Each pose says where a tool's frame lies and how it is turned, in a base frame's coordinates. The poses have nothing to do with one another.
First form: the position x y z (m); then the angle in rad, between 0 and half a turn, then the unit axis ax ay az.
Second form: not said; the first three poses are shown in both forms.
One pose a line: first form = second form
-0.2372 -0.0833 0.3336 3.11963 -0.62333 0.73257 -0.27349 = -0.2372 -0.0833 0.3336 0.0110 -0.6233 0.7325 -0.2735
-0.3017 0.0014 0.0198 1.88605 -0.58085 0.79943 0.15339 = -0.3017 0.0014 0.0198 0.5873 -0.4701 0.6470 0.1241
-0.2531 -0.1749 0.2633 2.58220 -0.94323 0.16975 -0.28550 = -0.2531 -0.1749 0.2633 0.2761 -0.9066 0.1632 -0.2744
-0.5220 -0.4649 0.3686 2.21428 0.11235 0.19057 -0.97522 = -0.5220 -0.4649 0.3686 0.4472 0.1005 0.1705 -0.8723
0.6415 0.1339 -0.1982 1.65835 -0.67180 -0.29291 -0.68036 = 0.6415 0.1339 -0.1982 0.6755 -0.4954 -0.2160 -0.5017
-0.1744 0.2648 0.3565 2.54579 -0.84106 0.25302 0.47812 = -0.1744 0.2648 0.3565 0.2935 -0.8040 0.2419 0.4571
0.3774 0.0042 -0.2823 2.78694 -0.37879 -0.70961 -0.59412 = 0.3774 0.0042 -0.2823 0.1764 -0.3728 -0.6985 -0.5848
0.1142 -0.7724 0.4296 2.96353 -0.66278 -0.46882 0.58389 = 0.1142 -0.7724 0.4296 0.0889 -0.6602 -0.4670 0.5816
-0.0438 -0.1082 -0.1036 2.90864 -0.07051 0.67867 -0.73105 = -0.0438 -0.1082 -0.1036 0.1162 -0.0700 0.6741 -0.7261
